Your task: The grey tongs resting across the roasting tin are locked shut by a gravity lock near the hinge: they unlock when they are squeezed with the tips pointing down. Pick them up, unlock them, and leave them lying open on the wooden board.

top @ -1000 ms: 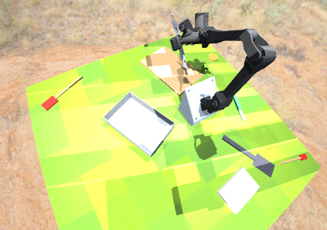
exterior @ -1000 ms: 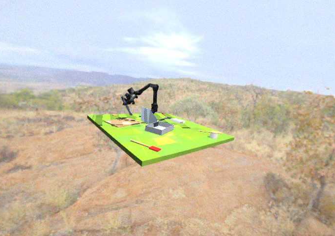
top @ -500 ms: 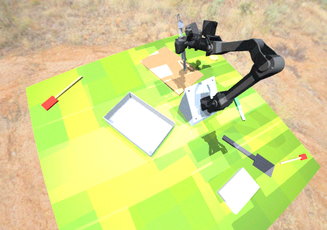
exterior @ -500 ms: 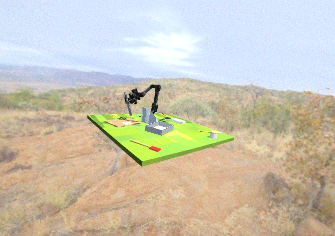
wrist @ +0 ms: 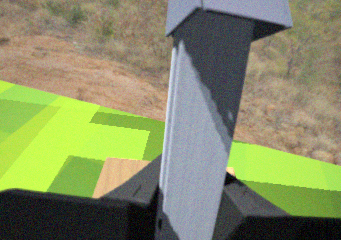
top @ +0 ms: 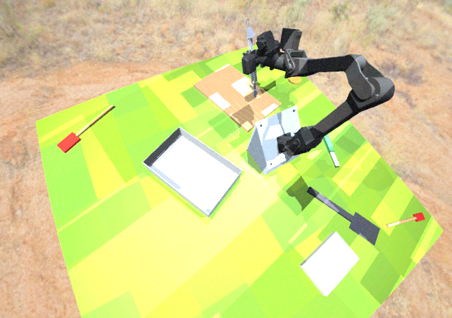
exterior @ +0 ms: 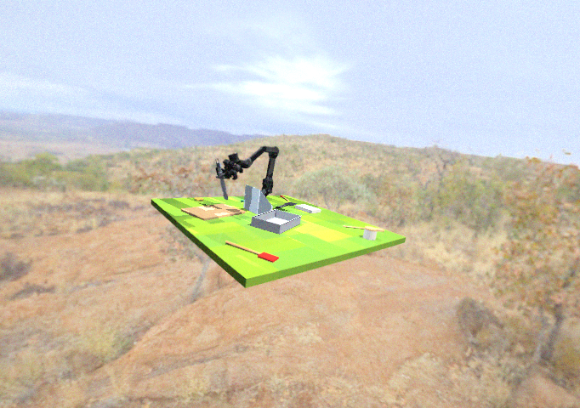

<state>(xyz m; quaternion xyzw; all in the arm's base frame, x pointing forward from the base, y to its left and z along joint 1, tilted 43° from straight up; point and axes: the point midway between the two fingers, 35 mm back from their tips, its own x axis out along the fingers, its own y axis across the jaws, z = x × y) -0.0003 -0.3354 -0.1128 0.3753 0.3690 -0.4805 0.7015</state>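
Now: the wooden board 23 cm below my gripper tip. From my gripper tip the other things lie so: yellow disc: 34 cm behind, 23 cm below, 1 cm to the left; then grey roasting tin: 34 cm ahead, 28 cm to the left, 21 cm below; then red spatula: 70 cm ahead, 23 cm below, 8 cm to the right.
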